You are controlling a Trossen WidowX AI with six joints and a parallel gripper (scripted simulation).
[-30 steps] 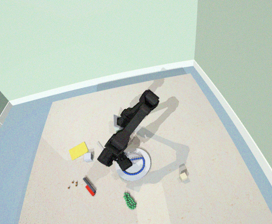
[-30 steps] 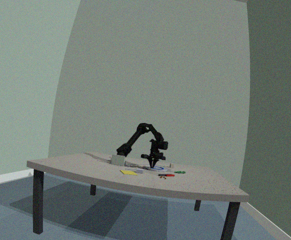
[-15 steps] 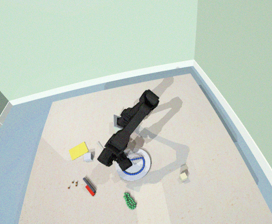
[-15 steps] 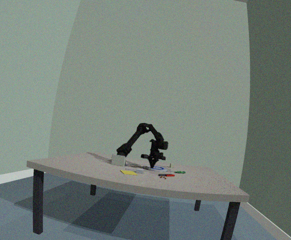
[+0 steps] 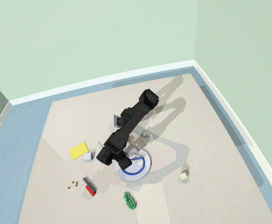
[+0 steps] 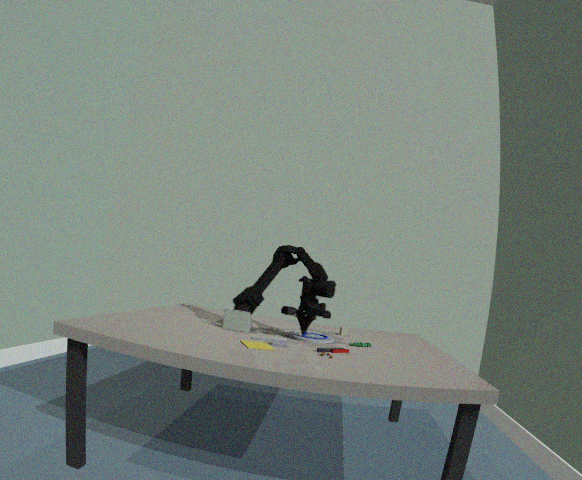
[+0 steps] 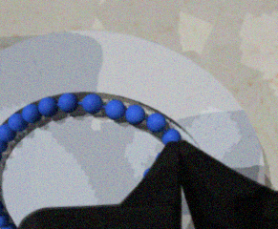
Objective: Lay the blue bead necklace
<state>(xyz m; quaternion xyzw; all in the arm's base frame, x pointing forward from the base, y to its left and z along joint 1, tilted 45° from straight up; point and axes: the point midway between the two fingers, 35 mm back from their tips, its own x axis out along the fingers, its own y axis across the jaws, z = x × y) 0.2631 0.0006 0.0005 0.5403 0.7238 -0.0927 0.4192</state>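
My gripper tip is 2 cm short of the round bead board, 6 cm to the right of it and 1 cm above it. Also, from my gripper tip: white cube 5 cm behind, 21 cm to the right, 1 cm below; grey tool 14 cm ahead, 19 cm to the right, 2 cm below; stick 11 cm behind, 13 cm to the right, 2 cm below.
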